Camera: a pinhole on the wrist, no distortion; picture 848 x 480 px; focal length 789.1 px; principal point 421.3 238.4 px. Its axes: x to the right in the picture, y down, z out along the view. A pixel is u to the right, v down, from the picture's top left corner.
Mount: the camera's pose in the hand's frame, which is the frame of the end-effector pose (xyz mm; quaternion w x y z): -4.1 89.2 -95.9 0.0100 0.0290 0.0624 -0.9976
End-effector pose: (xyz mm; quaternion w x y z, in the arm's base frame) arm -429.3 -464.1 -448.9 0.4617 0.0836 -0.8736 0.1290
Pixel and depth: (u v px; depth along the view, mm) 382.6 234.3 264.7
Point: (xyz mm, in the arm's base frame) -572.4 -459.6 -552.9
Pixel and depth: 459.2 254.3 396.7
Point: -643.8 -522.3 -650.5
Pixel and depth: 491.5 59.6 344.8
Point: -629.6 -422.0 -650.6
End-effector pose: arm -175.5 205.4 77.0 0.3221 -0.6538 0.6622 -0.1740
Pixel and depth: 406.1 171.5 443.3
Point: -2.6 298.9 -220.1
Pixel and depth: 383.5 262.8 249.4
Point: -115.3 244.4 -65.2
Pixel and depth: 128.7 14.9 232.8
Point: -170.2 178.5 -127.4
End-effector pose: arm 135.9 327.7 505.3 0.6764 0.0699 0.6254 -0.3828
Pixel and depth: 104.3 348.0 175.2
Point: 220.9 289.0 453.6
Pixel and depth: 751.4 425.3 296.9
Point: 279.1 271.2 679.6
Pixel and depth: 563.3 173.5 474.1
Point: 481.4 210.8 662.4
